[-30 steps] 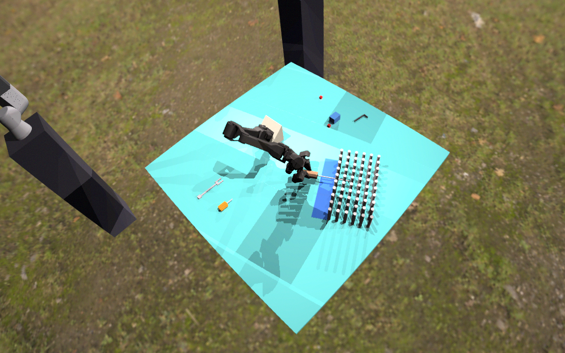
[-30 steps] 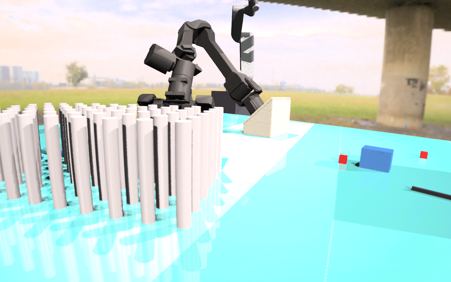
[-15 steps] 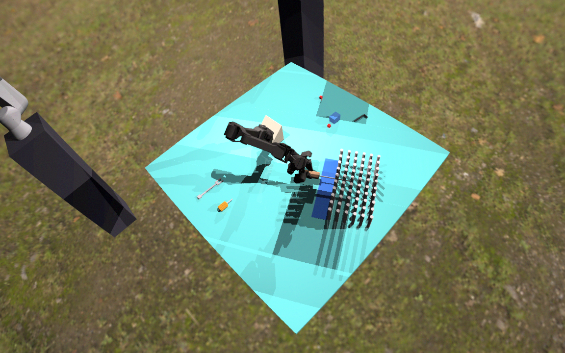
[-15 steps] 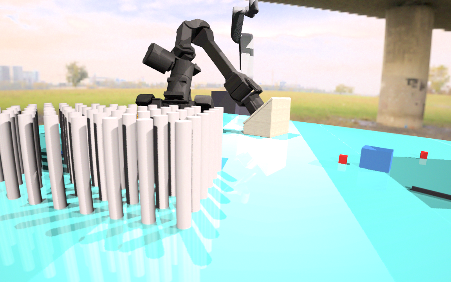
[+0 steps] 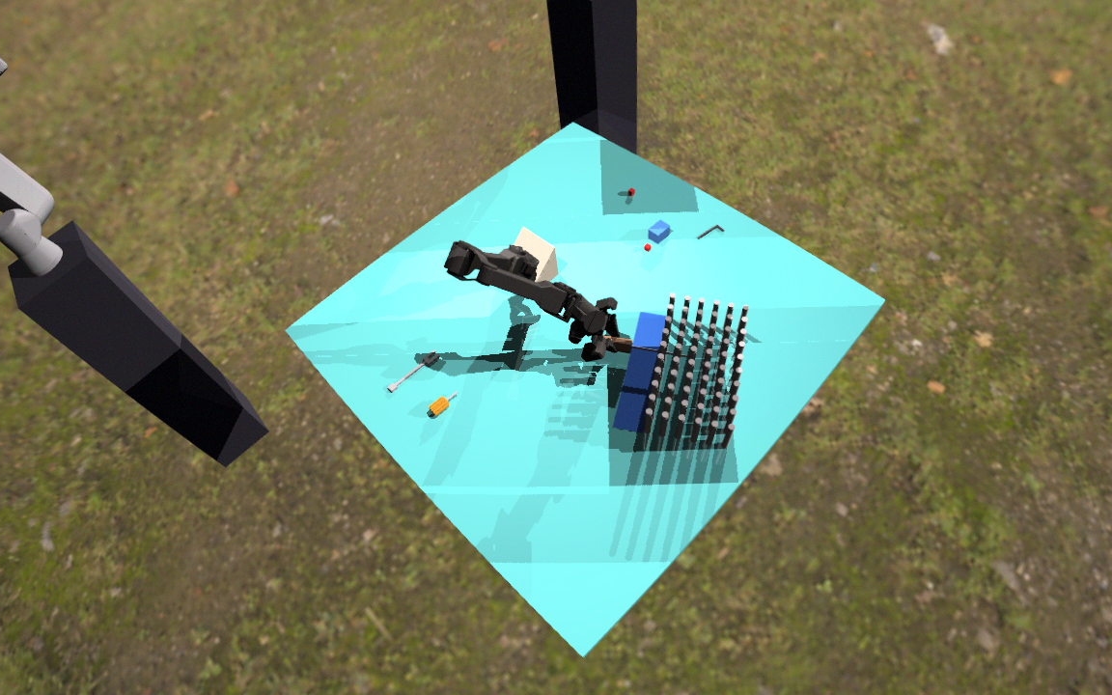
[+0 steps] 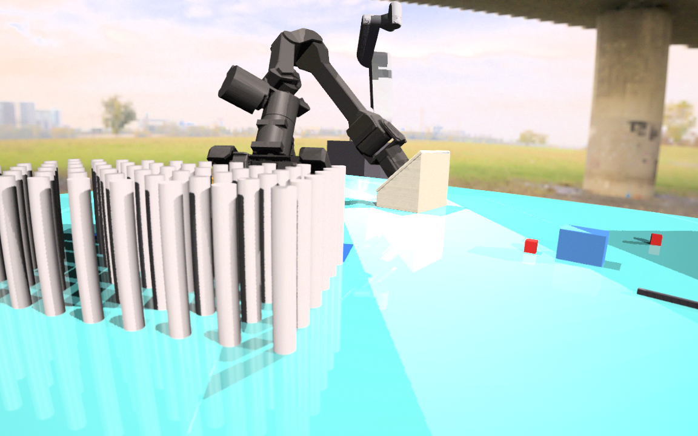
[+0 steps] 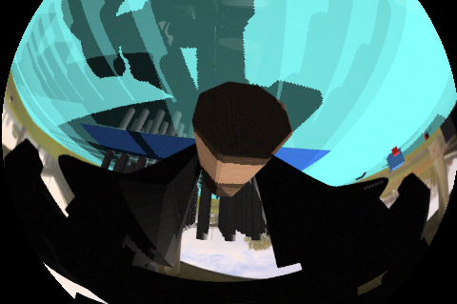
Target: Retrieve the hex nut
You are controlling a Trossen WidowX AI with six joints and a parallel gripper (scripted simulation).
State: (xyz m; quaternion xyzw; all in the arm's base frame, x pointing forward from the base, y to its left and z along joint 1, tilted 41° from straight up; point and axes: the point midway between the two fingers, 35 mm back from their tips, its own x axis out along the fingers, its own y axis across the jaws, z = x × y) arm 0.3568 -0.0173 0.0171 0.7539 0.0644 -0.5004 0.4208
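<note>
Now: the blue taped strip 9 cm ahead of my gripper tip, 1 cm to the left of it and 3 cm below it. From my gripper tip the other things lie so: blue cube 20 cm behind, 41 cm to the left, 1 cm below; wooden-handled hook tool 9 cm ahead, 5 cm to the left; tiny grey hex nut 20 cm ahead, 12 cm to the left, 3 cm below.
</note>
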